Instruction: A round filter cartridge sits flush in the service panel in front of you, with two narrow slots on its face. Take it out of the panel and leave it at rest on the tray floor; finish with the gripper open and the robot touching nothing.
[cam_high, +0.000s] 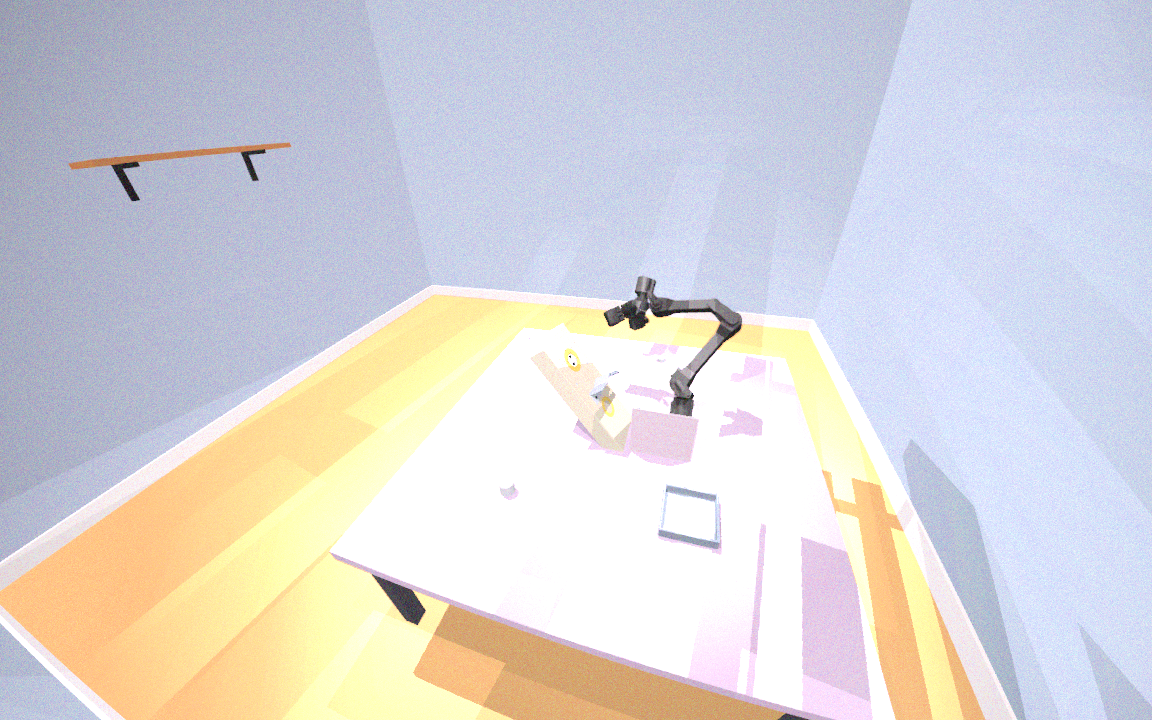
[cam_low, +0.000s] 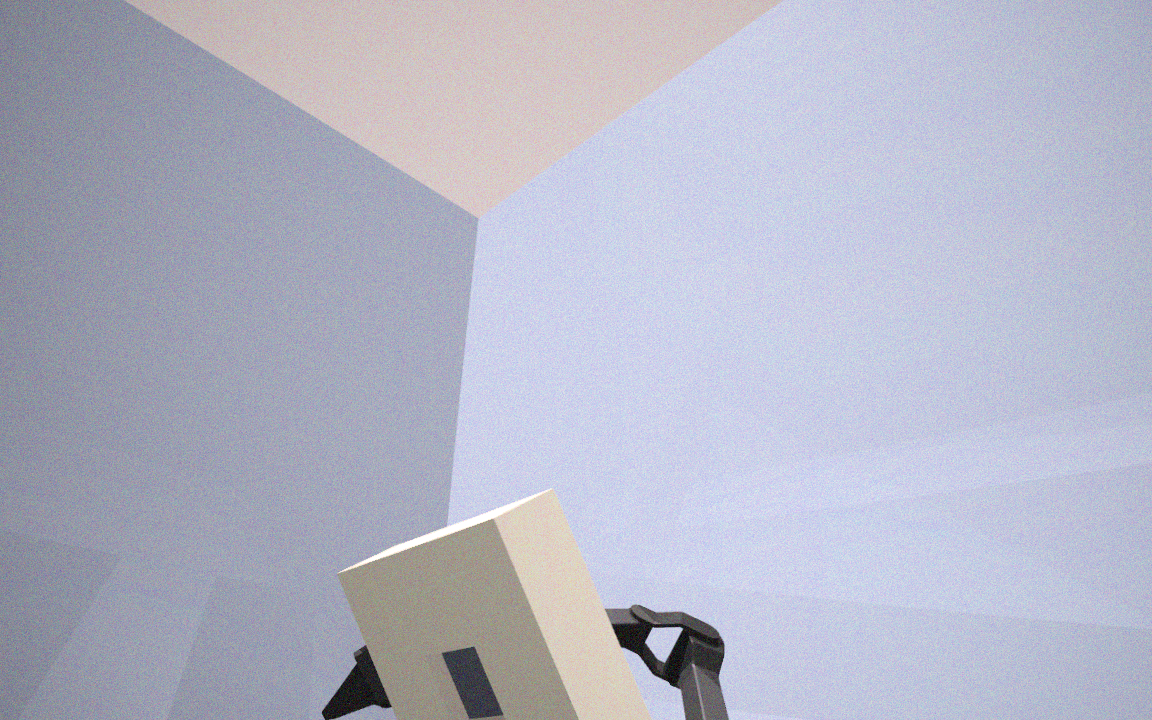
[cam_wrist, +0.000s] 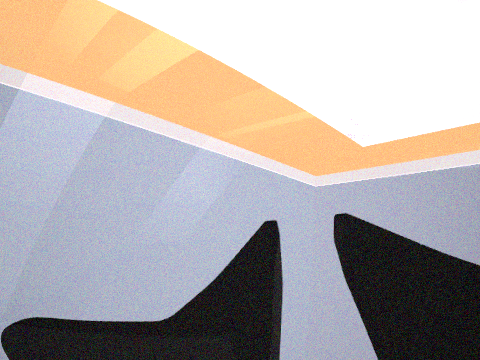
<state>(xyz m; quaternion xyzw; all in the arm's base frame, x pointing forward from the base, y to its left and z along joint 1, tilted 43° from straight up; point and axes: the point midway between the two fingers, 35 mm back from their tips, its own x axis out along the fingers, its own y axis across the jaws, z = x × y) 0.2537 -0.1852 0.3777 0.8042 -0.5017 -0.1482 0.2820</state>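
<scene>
Now: gripper tip 390 mm to the right of the round filter cartridge, 110 mm short of it and 10 mm below it. Also, from my gripper tip: grey-rimmed tray 700 mm to the left, 290 mm behind, 250 mm below.
</scene>
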